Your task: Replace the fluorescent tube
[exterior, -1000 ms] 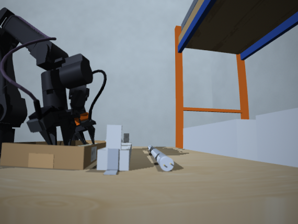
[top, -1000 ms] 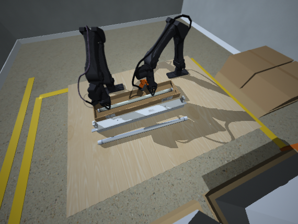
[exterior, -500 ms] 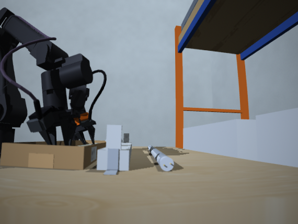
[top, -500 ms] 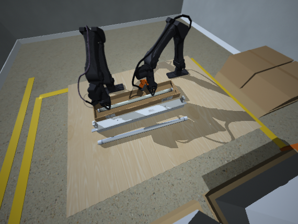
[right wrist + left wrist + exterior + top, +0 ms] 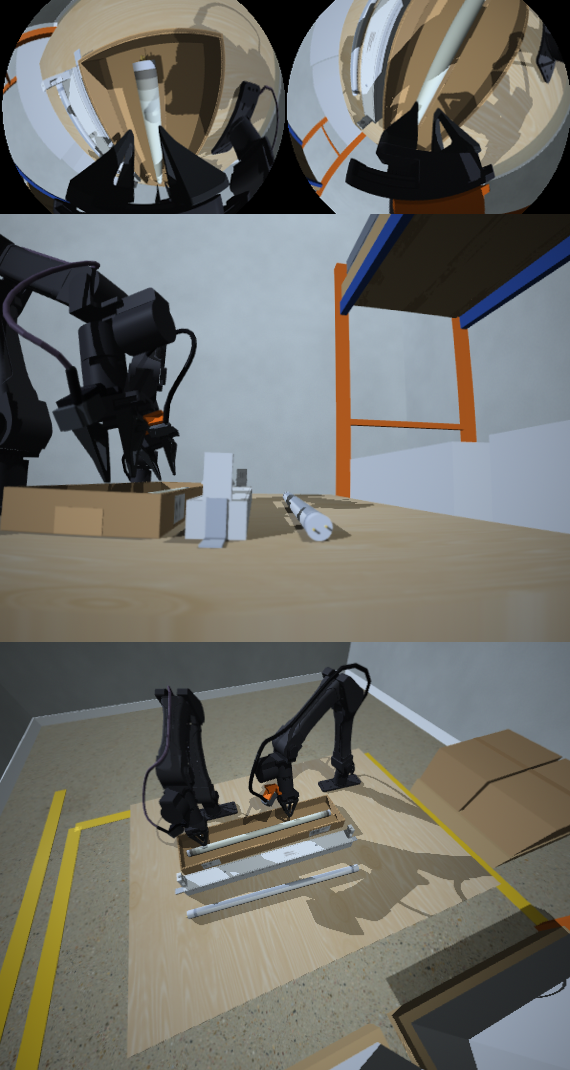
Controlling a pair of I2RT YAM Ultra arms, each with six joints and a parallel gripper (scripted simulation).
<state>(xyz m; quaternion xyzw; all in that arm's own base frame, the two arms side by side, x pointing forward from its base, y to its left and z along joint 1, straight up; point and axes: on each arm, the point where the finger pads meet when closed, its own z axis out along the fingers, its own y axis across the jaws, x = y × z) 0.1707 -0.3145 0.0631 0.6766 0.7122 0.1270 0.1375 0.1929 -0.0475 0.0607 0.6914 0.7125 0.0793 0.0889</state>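
The brown carton is 2 cm ahead of my left hand, 11 cm to the right of it and 4 cm below it. From my left hand the other things lie so: white fixture: 16 cm ahead, 12 cm to the right, 1 cm below; LED tube: 28 cm ahead, 13 cm to the right, 5 cm below; old fluorescent tube: 2 cm ahead, 11 cm to the right, 4 cm below.
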